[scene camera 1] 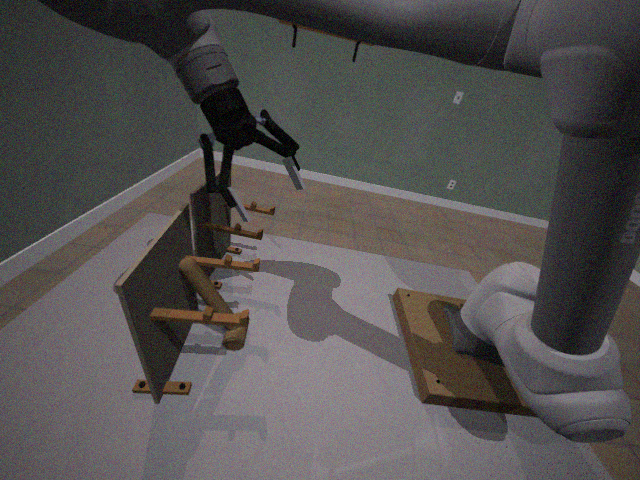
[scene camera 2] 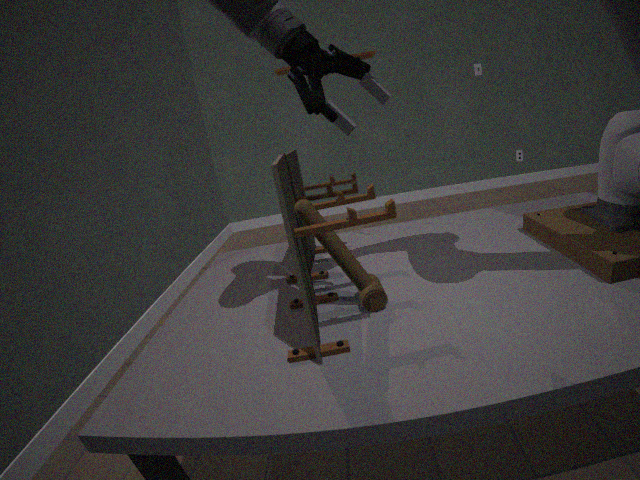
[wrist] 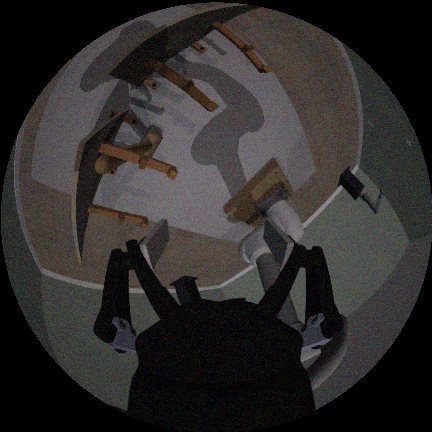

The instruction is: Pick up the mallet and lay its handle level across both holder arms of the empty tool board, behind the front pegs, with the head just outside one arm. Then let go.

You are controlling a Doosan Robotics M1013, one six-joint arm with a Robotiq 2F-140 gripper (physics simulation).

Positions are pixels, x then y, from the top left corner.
Scene:
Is my gripper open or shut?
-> Open.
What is my gripper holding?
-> Nothing.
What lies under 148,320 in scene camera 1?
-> A tool board.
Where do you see a tool board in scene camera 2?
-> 295,233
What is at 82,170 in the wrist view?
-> A tool board.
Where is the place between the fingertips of my gripper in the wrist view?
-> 215,228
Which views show my gripper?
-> Scene camera 1, scene camera 2 and the wrist view: all of them.

